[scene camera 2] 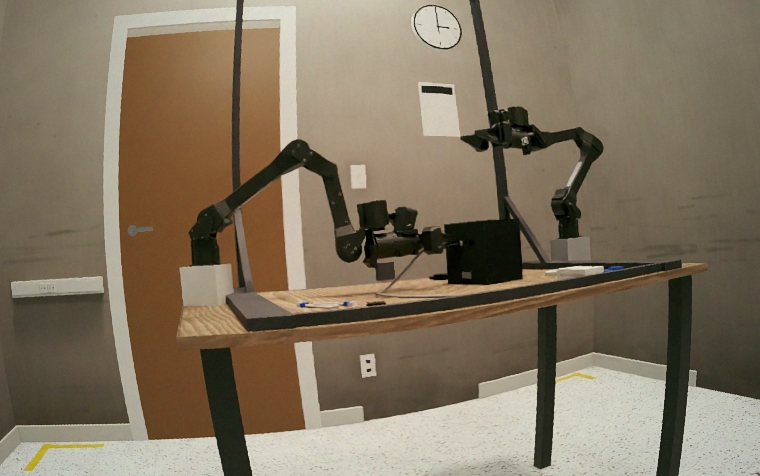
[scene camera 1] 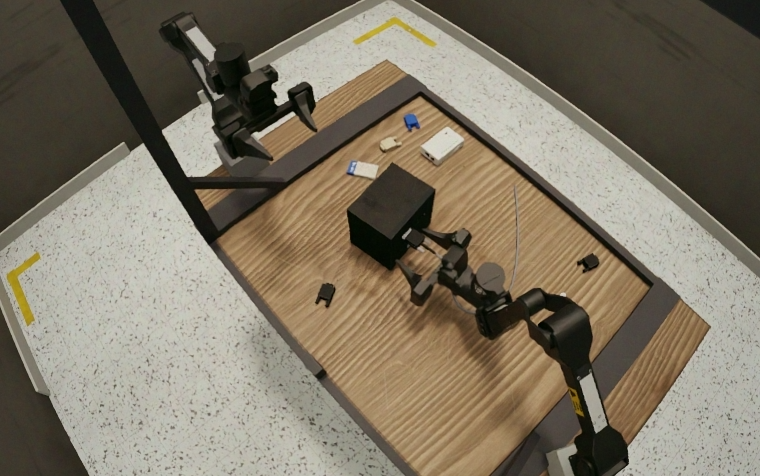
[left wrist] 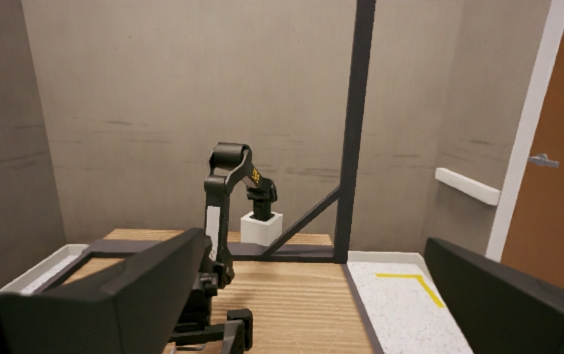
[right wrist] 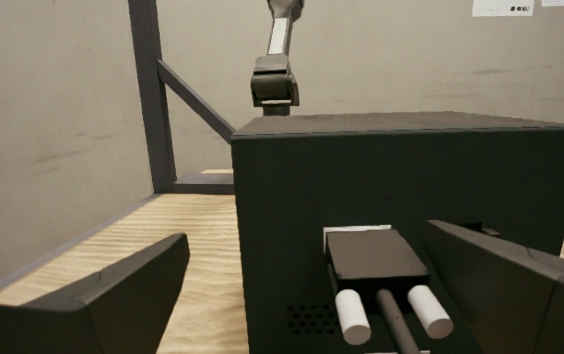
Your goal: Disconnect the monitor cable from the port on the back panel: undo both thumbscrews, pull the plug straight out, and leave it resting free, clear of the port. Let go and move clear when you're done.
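Frame: origin at the left arm's base, x back, y right, z up, level; centimetres.
Where they show: left gripper, fingertip midpoint: [scene camera 2: 467, 135] [scene camera 1: 294, 144] [left wrist: 314, 243]; right gripper, fingertip midpoint: [scene camera 2: 444, 238] [scene camera 1: 408, 244] [right wrist: 305, 238]; right arm's base, link origin: [scene camera 2: 205, 265] [scene camera 1: 587, 466] [left wrist: 262, 216].
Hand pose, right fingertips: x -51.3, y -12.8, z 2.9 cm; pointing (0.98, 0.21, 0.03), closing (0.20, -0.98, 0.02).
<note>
Things, the pixels of their top centre, and the offset from my right fingertips. "spot": a spot on its surface instead.
- black box, top centre: [right wrist: 413, 128] [scene camera 1: 412, 212] [scene camera 2: 464, 222] dx +3.9, dy -4.3, dz +3.6 cm
- cable's black plug, surface spot: [right wrist: 377, 255] [scene camera 1: 416, 238] spot: dx +0.3, dy -2.6, dz -0.7 cm
- white box, top centre: [scene camera 2: 579, 266] [scene camera 1: 443, 142] dx +19.9, dy -30.8, dz -8.4 cm
- blue connector, top centre: [scene camera 1: 411, 120] dx +32.0, dy -30.6, dz -9.8 cm
- beige connector, top centre: [scene camera 1: 390, 142] dx +29.8, dy -20.7, dz -9.8 cm
- blue-and-white piece, top centre: [scene camera 1: 362, 168] dx +28.0, dy -9.7, dz -10.4 cm
The black box [scene camera 1: 392, 199] [scene camera 2: 485, 252] [right wrist: 400, 175] stands on the table. The cable's black plug [scene camera 1: 413, 237] [right wrist: 377, 255] sits at a port on its back panel, a light port edge showing behind it. Two white thumbscrews, the left one [right wrist: 353, 320] and the right one [right wrist: 431, 312], stick out of the plug towards the camera. The cable [right wrist: 397, 320] [scene camera 2: 401, 271] runs from between them. My right gripper [scene camera 1: 411, 245] [right wrist: 305, 238] is open, one finger on each side of the plug, the right finger nearer. My left gripper [scene camera 1: 293, 144] [left wrist: 314, 243] is open and empty, high over the table's far left end.
A white box [scene camera 1: 443, 145], a blue connector [scene camera 1: 411, 121], a beige connector [scene camera 1: 389, 144] and a blue-and-white piece [scene camera 1: 362, 169] lie beyond the black box. Black connectors lie at lower left [scene camera 1: 325, 294] and right [scene camera 1: 588, 262]. A dark frame post [scene camera 1: 134, 114] rises at the left.
</note>
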